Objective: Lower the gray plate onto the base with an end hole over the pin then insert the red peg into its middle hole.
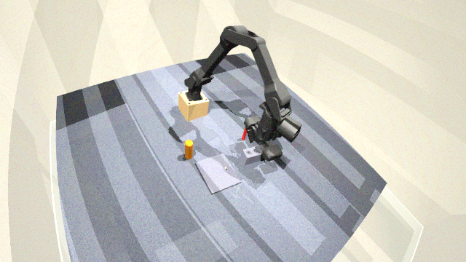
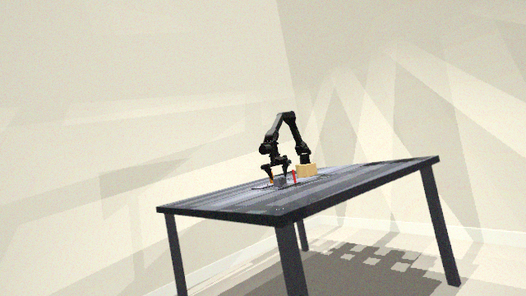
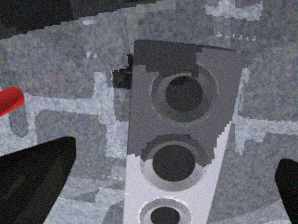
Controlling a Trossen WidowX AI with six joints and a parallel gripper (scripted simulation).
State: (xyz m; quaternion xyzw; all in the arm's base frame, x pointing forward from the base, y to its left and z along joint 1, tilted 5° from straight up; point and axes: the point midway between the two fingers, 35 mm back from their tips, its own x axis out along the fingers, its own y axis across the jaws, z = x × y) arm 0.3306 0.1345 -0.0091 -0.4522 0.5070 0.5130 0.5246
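Now: gripper tip 1 cm above the gray plate. The rest, counted from my gripper tip: base (15 cm to the right, 4 cm below, 1 cm ahead); red peg (10 cm behind, 1 cm to the left, 1 cm below); orange cylinder (24 cm to the right, 10 cm behind, 1 cm below).
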